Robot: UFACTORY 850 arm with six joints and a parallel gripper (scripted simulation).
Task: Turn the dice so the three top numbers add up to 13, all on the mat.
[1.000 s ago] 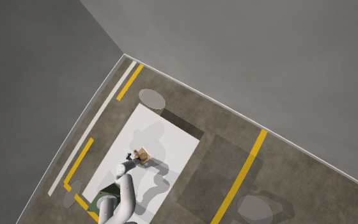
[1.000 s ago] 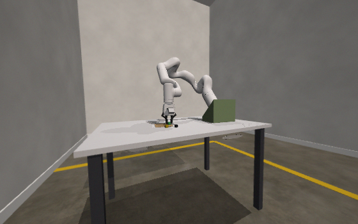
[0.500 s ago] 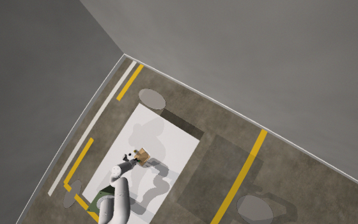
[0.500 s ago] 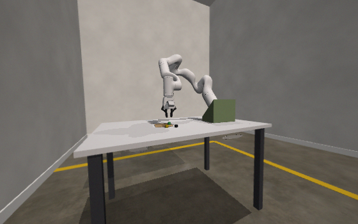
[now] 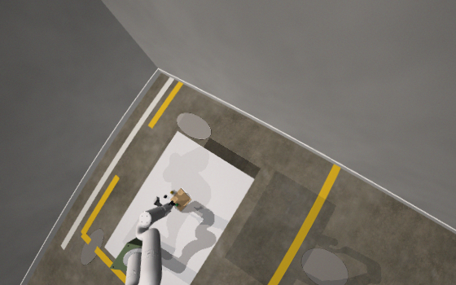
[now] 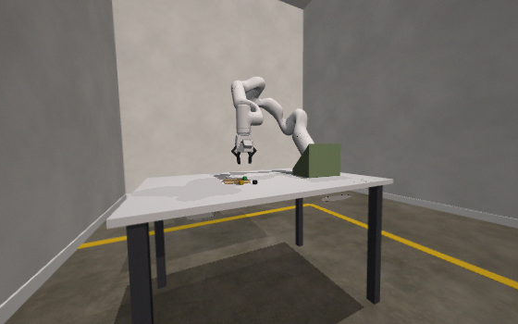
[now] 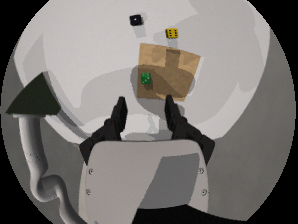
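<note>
My gripper is now 110 mm above the yellow die, 90 mm to the right of it and 70 mm short of it. The rest, counted from my hand: green die (100 mm below); then black die (130 mm to the left, 110 mm below, 10 mm ahead); then tan mat (110 mm below, 50 mm ahead, 10 mm to the right).
</note>
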